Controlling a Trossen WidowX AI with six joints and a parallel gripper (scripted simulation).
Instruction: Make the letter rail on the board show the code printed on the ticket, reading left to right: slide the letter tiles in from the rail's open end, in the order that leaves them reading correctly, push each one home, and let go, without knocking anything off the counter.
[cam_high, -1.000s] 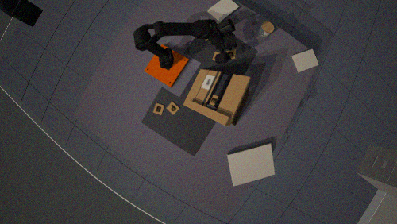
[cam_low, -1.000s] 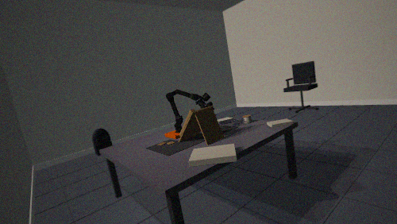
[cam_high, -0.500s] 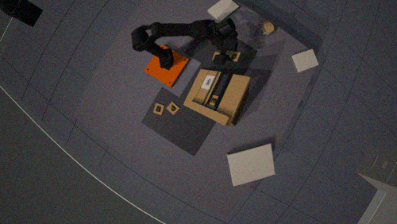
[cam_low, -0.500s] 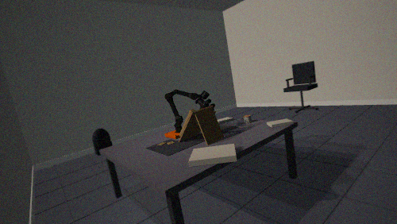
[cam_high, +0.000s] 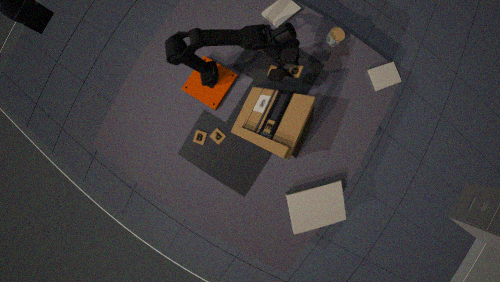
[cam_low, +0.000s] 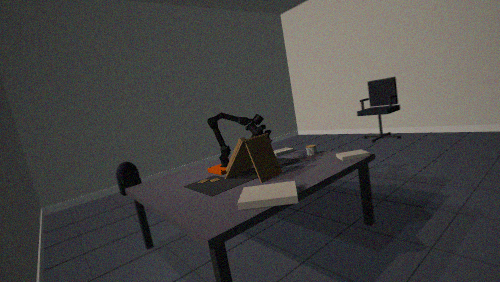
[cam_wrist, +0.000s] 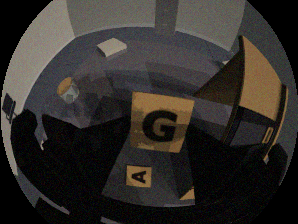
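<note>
My gripper tip is 170 mm to the left of the white ticket, 80 mm above it and 60 mm past it. From my gripper tip the other things lie so: small cup (350 mm to the left, 140 mm below, 110 mm ahead); white slab (470 mm to the right, 400 mm ahead, 150 mm below); dark mat (180 mm to the right, 170 mm below, 140 mm behind).
</note>
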